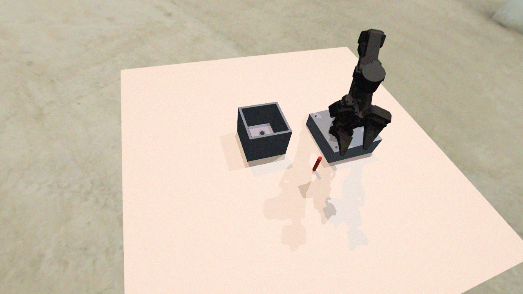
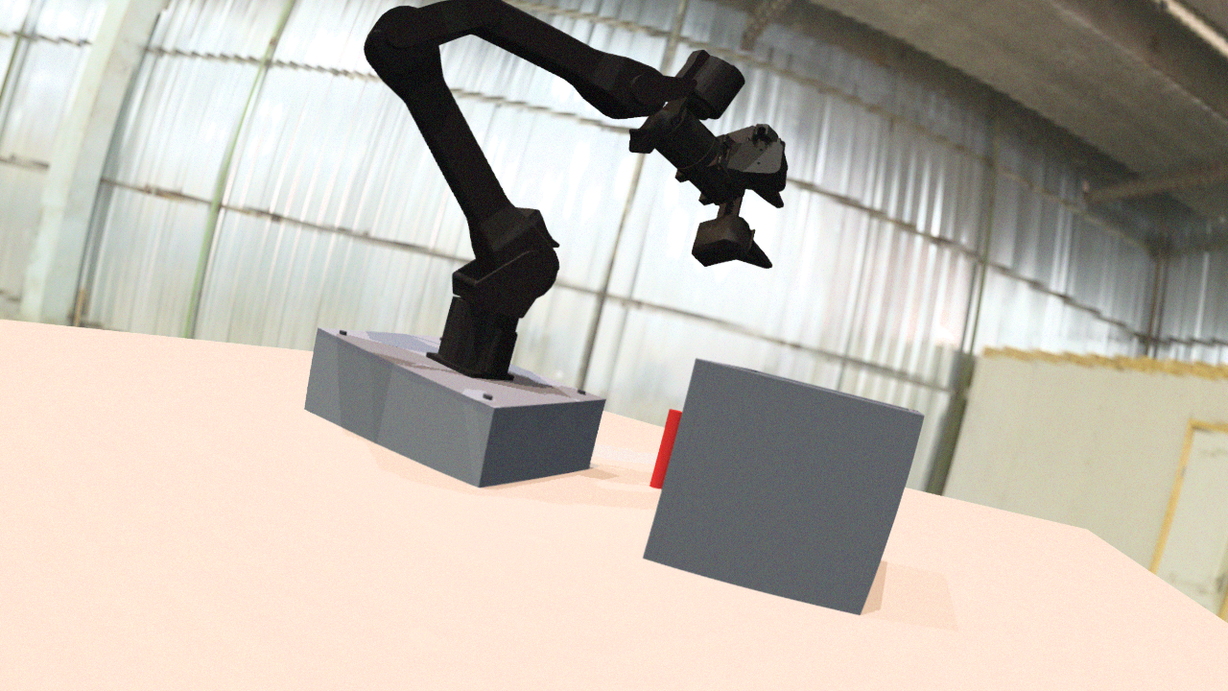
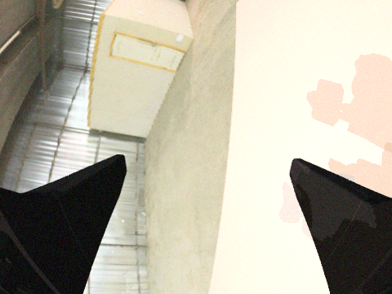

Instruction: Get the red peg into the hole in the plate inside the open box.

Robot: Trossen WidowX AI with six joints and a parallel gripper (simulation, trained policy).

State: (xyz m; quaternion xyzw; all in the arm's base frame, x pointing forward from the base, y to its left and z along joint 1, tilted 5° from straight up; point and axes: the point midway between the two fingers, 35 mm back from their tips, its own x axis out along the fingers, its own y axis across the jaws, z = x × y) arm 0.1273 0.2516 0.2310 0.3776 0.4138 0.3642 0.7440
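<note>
Now: the red peg 10 mm behind my gripper tip, 130 mm to the right of it and 250 mm below it.
</note>
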